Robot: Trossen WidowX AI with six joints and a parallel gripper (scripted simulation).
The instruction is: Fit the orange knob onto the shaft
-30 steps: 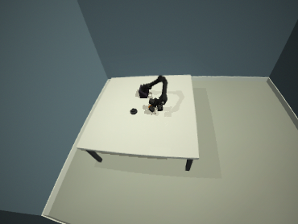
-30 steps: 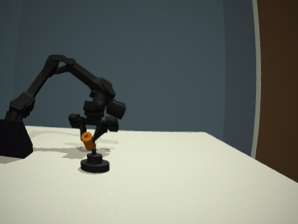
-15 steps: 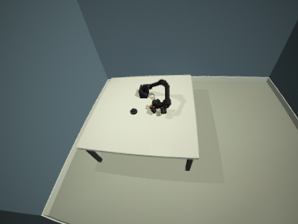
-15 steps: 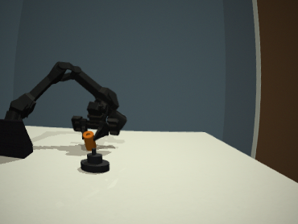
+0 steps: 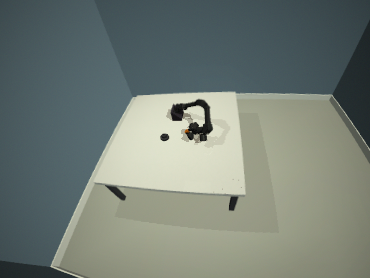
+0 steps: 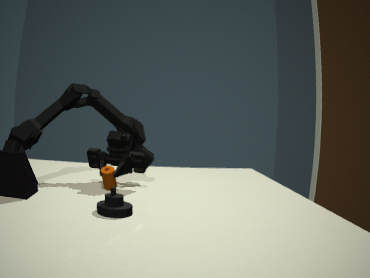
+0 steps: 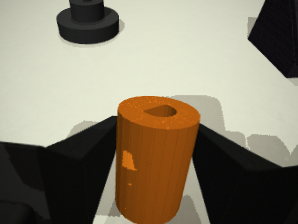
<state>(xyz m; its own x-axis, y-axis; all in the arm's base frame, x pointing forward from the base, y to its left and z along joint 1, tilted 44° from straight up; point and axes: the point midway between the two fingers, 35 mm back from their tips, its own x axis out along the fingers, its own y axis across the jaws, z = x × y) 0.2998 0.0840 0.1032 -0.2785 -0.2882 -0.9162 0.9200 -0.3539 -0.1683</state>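
My gripper tip is now 10 mm to the right of the orange knob, 10 mm short of it and 10 mm above it. Also, from my gripper tip: dark round pedestal 220 mm to the right, 20 mm below, 10 mm ahead.
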